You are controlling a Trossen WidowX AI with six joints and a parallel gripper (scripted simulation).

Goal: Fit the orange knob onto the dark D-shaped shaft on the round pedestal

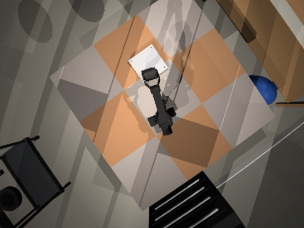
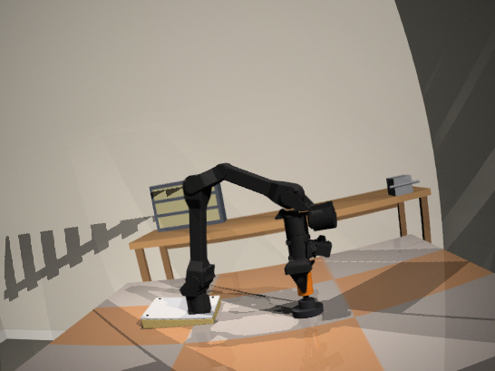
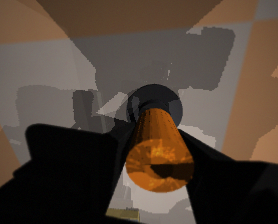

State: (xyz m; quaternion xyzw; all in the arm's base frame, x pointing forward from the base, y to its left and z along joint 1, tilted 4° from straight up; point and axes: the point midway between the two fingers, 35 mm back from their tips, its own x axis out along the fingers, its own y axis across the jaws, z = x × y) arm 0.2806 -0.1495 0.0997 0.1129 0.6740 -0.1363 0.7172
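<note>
My gripper tip is now 20 mm below the orange knob. The rest, counted from my gripper tip: round dark pedestal: 40 mm below.
</note>
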